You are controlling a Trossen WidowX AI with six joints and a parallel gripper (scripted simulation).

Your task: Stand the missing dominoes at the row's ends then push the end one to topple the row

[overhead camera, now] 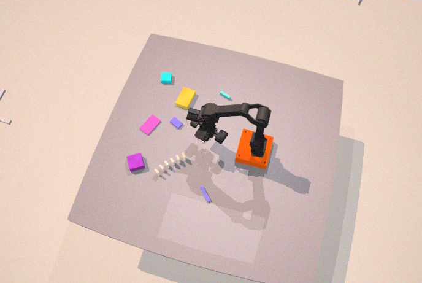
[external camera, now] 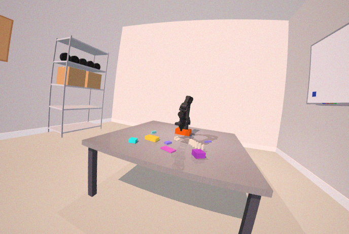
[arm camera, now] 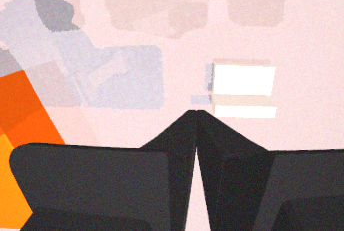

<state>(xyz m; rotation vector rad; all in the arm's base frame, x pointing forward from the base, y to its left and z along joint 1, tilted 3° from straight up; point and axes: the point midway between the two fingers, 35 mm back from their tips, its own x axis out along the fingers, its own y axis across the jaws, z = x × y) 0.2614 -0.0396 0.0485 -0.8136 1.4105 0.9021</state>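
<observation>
Now: gripper tip 300 mm to the left of the cyan bar, 70 mm above it and 60 mm past it. The rest, counted from my gripper tip: yellow block: 250 mm to the right, 160 mm ahead, 60 mm below; magenta slab: 330 mm ahead, 80 mm below, 70 mm to the right; purple cube: 360 mm ahead, 170 mm to the left, 60 mm below.
</observation>
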